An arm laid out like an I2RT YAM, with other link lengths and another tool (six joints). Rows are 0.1 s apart.
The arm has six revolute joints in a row. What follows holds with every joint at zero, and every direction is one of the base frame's. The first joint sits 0.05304 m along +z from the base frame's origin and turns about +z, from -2.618 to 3.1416 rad. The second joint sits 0.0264 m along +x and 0.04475 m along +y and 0.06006 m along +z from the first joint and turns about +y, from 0 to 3.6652 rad. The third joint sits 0.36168 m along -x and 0.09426 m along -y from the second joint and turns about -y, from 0 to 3.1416 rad. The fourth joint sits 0.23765 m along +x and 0.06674 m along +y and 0.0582 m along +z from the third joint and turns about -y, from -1.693 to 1.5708 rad. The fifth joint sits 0.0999 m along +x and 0.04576 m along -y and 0.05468 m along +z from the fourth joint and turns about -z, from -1.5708 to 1.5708 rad. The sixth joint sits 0.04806 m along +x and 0.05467 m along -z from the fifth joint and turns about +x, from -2.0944 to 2.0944 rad. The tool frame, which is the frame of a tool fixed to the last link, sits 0.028 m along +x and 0.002 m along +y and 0.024 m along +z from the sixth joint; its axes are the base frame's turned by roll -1.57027, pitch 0.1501 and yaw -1.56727 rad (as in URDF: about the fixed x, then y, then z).
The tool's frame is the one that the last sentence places.
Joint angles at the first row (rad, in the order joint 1, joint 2, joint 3, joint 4, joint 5, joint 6):
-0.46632 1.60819 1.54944 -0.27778 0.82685 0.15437
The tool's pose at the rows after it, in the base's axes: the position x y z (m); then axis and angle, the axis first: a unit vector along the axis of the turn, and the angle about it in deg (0 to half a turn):
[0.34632 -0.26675 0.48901 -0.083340 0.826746 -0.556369 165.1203]
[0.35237 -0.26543 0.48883 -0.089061 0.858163 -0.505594 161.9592]
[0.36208 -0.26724 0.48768 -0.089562 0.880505 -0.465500 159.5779]
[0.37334 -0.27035 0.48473 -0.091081 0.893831 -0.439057 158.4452]
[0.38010 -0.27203 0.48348 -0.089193 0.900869 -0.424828 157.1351]
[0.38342 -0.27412 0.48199 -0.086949 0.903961 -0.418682 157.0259]
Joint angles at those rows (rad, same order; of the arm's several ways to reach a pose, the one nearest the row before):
-0.46634 1.62914 1.66659 -0.53111 0.71383 0.31738
-0.46635 1.66473 1.77453 -0.69615 0.61239 0.41375
-0.46787 1.71022 1.87029 -0.80565 0.53311 0.48131
-0.46787 1.75559 1.94445 -0.87239 0.48442 0.51775
-0.46786 1.77914 1.98095 -0.89630 0.45239 0.54234
-0.46940 1.79450 2.00249 -0.91251 0.44362 0.55337

